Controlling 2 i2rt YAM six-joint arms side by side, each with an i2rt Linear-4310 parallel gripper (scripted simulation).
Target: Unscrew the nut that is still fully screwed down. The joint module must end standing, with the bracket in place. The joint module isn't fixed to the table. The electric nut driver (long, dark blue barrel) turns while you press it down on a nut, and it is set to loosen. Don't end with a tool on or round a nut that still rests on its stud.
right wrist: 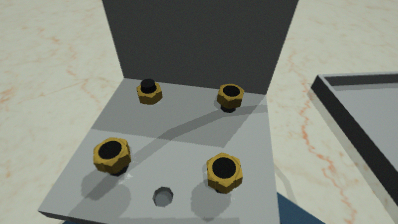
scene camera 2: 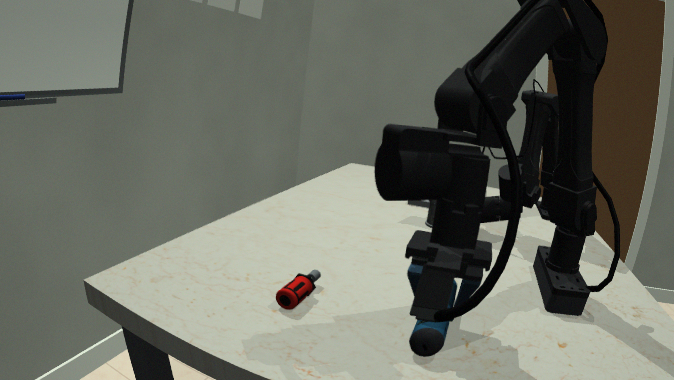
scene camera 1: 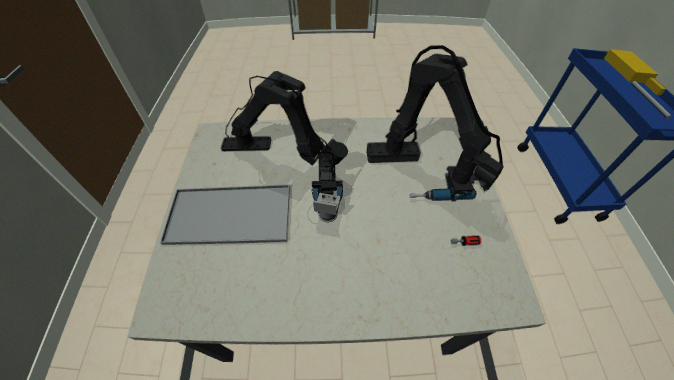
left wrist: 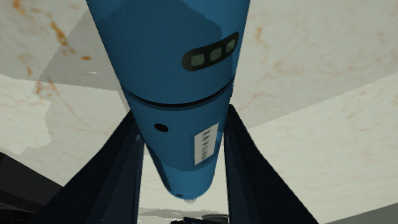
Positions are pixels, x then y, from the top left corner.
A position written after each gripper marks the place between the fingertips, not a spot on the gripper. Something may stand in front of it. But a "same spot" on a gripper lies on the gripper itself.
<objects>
left gripper: scene camera 2; scene camera 1; left wrist 183,110; not seen in the right wrist view (out of frame)
same spot on left gripper: (scene camera 1: pixel 460 182) = (scene camera 2: pixel 431 232)
</objects>
